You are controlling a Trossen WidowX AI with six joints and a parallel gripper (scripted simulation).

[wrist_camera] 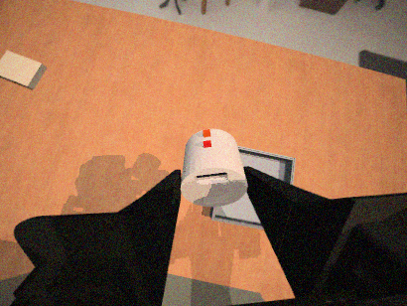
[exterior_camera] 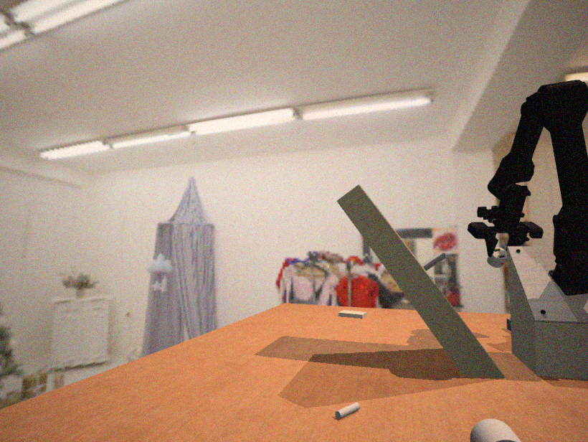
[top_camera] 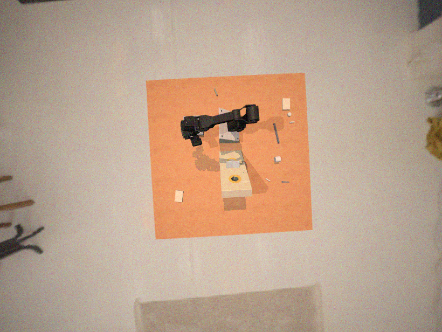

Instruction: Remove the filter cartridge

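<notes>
My gripper tip is 11 cm past the blue-rimmed tray, 1 cm to the right of it and 21 cm above it. The rest, counted from my gripper tip: round filter cartridge: right at my gripper tip.
</notes>
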